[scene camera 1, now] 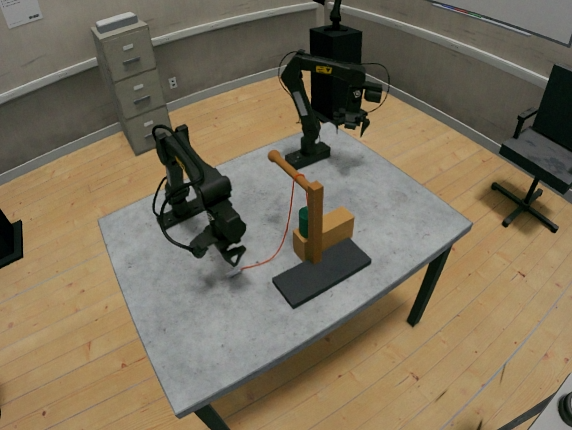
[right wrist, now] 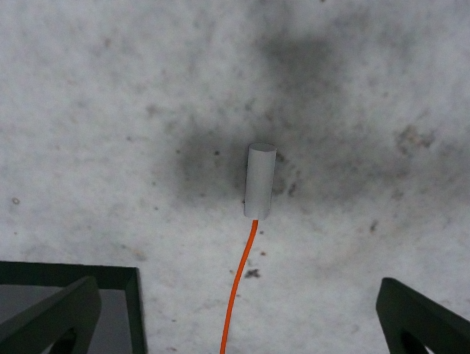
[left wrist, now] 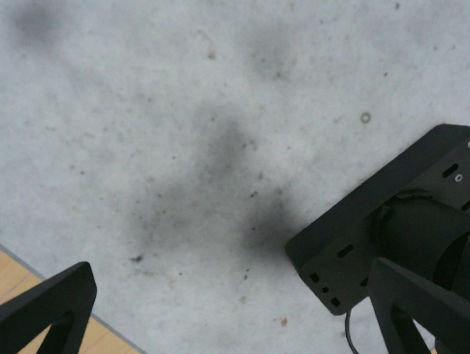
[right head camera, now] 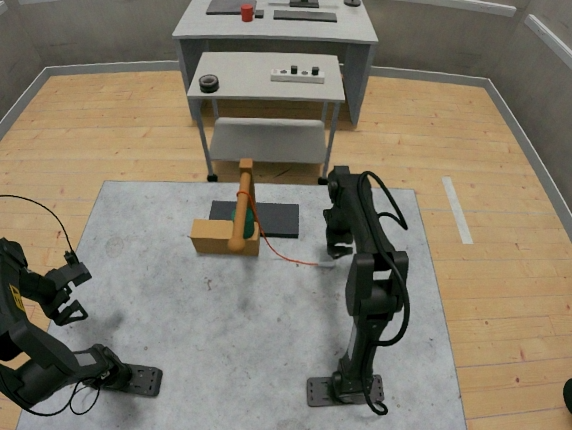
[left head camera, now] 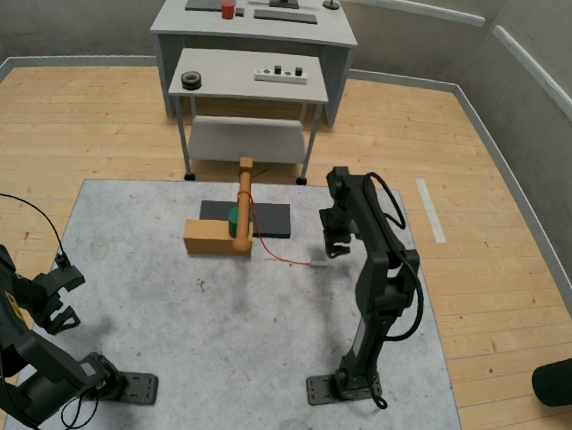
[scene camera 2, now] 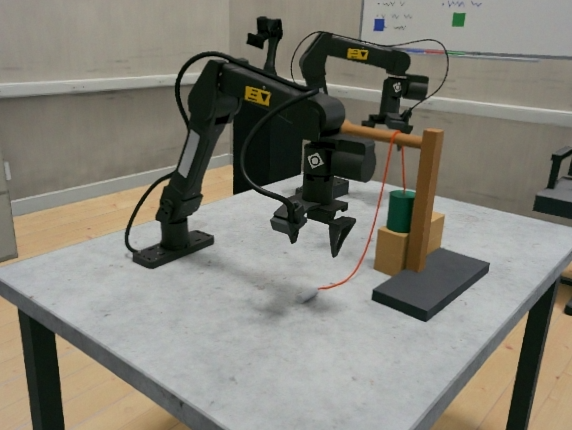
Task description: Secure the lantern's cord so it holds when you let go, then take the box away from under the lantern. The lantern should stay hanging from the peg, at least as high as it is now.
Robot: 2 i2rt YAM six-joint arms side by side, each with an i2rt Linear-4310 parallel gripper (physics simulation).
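Where they show: left gripper, between the fingertips: (scene camera 1: 348,135) (left wrist: 232,273) (right head camera: 78,304) (left head camera: 68,311) (scene camera 2: 383,149); right gripper, between the fingertips: (scene camera 1: 227,255) (right wrist: 237,290) (right head camera: 333,243) (left head camera: 328,243) (scene camera 2: 313,249); left arm's base, origin of its link: (scene camera 1: 308,153) (left wrist: 399,222) (right head camera: 120,377) (left head camera: 114,385); right arm's base, origin of its link: (scene camera 1: 182,213) (right head camera: 345,390) (left head camera: 344,387) (scene camera 2: 175,248).
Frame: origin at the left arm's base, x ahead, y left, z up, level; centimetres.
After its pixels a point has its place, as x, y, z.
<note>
The green lantern (left head camera: 232,223) {40.5, -27.4, 14.4} (scene camera 1: 304,223) {44.7, -31.5, 13.0} (scene camera 2: 399,214) {44.1, -31.8, 11.0} stands upright on the tan box (left head camera: 210,237) {40.3, -20.9, 6.7} (scene camera 1: 341,225) {46.3, -18.4, 5.8} (scene camera 2: 391,252) {43.9, -33.0, 2.3}. Its orange cord (scene camera 1: 291,207) {40.7, -33.3, 17.7} (scene camera 2: 376,215) {40.4, -34.8, 10.5} rises over the wooden peg (left head camera: 244,215) {34.1, -30.8, 27.9} (scene camera 1: 286,166) {35.2, -31.0, 27.9} (scene camera 2: 369,132) {34.6, -31.6, 27.2}, then falls to the table. The cord's grey cylindrical end piece (left head camera: 319,264) {37.2, -54.2, -1.7} (scene camera 2: 310,296) {38.7, -54.5, -2.2} (right wrist: 259,182) {37.8, -54.6, -1.5} lies on the table. My right gripper (scene camera 2: 314,249) {39.2, -55.0, 8.3} (right wrist: 237,290) {39.2, -55.0, 8.3} is open and empty, pointing down above the table near the end piece. My left gripper (left head camera: 75,300) (left wrist: 232,273) {14.4, 9.9, 13.2} is open and empty, near its own base, far from the stand.
The peg comes out of a wooden post (scene camera 1: 315,222) {50.2, -31.4, 17.9} (scene camera 2: 427,210) {50.1, -31.4, 13.4} on a dark base plate (scene camera 1: 322,272) {54.2, -31.3, -0.7} (scene camera 2: 452,280) {57.0, -30.0, -0.7}. The box sits beside the plate. Behind the table in the head views stands a cart (left head camera: 235,92) with a power strip (left head camera: 280,76) and tape roll (left head camera: 191,80).
</note>
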